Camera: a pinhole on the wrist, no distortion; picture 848 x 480 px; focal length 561.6 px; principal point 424.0 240.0 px. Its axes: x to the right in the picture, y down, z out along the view. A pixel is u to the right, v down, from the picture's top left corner.
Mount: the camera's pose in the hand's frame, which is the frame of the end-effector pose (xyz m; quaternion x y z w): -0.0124 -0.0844 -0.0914 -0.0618 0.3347 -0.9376 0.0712
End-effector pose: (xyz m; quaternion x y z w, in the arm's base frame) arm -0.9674 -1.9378 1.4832 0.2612 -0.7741 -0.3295 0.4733
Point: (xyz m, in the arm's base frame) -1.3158 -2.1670 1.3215
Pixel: 204 93
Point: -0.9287 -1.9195 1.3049
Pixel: outside the picture
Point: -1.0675 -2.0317 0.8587
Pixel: 779 330
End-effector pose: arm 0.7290 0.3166 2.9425 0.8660 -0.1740 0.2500 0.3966
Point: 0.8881 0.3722 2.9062
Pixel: 36 146
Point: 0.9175 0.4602 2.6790
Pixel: 530 390
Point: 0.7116 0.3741 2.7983
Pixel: outside the picture
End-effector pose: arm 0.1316 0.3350 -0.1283 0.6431 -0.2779 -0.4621 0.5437
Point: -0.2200 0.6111 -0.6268
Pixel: 802 465
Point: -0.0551 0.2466 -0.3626
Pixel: 369 122
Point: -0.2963 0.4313 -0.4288
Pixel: 703 164
